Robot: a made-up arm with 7 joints.
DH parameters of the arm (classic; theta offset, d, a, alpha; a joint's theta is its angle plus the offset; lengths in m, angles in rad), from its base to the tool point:
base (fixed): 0 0.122 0 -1.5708
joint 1: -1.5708 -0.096 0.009 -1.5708
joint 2: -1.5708 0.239 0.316 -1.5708
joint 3: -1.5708 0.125 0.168 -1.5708
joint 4: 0 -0.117 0.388 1.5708
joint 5: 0 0.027 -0.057 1.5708
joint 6: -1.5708 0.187 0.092 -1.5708
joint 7: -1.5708 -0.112 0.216 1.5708
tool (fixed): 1.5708 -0.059 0 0
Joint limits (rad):
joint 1: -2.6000..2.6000
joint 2: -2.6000..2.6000
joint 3: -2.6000..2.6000
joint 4: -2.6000..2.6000
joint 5: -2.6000..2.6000
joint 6: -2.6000..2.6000
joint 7: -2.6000..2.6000
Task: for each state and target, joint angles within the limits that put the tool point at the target. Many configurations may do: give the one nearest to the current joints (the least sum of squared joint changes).
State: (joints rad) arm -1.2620 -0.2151 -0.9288 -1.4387 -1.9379 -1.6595 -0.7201
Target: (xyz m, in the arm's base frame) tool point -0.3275 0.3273 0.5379
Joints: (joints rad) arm -1.6325 -0.0048 -0.8241 -1.4024 -2.3098 -1.5775 -0.5554
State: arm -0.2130 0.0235 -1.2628 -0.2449 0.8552 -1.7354 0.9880
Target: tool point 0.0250 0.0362 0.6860
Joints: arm 0.1881 -0.5187 -1.1930 -0.5528 0.7911 -2.0679 1.1420
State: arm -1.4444 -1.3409 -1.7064 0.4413 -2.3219 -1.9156 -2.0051
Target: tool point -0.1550 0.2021 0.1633
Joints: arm -1.5948 -1.3619 -1.8075 -0.1982 -2.3134 -1.5503 -2.3249
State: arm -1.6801 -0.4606 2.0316 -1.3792 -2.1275 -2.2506 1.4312
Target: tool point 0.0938 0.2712 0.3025
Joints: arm -1.2645 -1.2728 2.0083 -1.4571 -1.6564 -2.3390 1.1164
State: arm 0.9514 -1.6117 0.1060 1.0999 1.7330 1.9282 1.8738
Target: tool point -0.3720 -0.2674 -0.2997
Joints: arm 1.3253 -1.4123 0.2153 1.5582 1.8766 1.6320 1.9782
